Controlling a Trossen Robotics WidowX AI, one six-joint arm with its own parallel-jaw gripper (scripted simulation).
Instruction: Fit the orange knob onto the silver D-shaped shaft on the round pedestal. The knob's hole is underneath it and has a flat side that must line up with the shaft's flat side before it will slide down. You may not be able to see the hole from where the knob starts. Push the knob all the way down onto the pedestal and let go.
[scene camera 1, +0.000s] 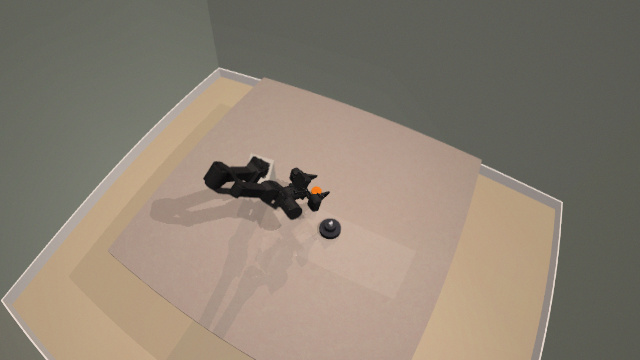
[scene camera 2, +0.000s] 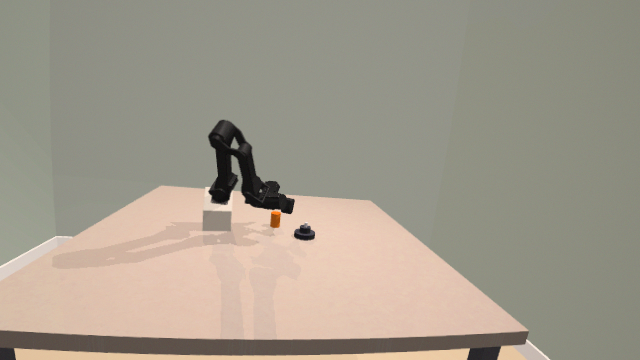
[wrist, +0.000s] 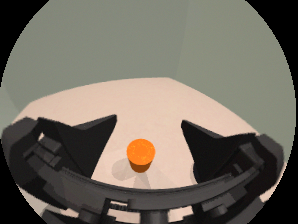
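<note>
Gripper (scene camera 1: 323, 184) open, holding nothing; the wrist view likewise shows the gripper (wrist: 149, 120). An orange knob (wrist: 140, 152) is visible as well.
</note>
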